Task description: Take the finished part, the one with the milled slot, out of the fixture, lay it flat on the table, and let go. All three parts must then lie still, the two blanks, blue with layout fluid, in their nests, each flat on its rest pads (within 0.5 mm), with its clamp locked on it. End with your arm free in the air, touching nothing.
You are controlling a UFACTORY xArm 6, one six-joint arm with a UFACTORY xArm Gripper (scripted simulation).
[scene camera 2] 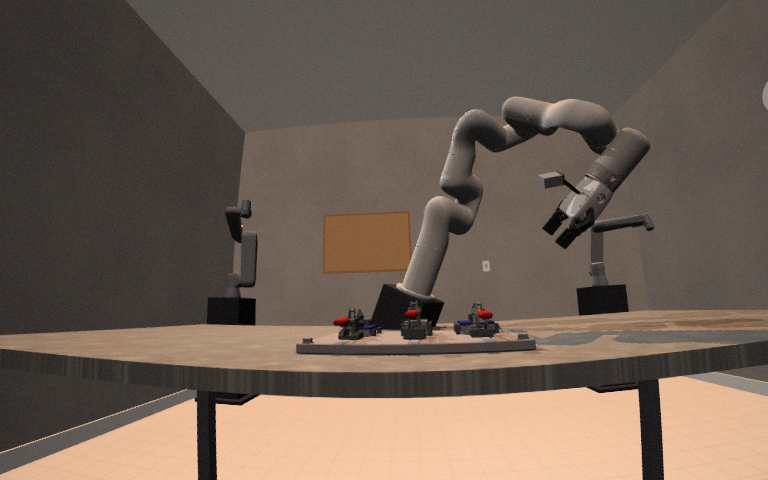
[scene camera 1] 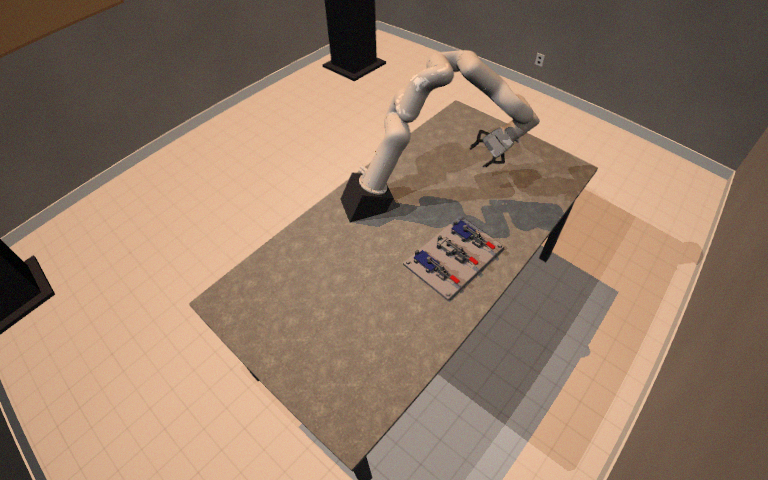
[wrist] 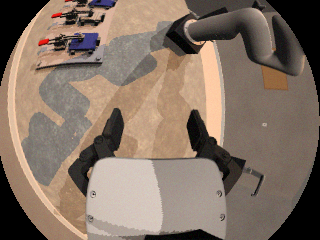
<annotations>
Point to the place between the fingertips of my gripper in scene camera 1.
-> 476, 157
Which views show my gripper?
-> Scene camera 2, scene camera 1 and the wrist view: all of them.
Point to a grey fixture plate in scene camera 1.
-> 467, 270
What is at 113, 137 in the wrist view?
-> My gripper.
</annotations>
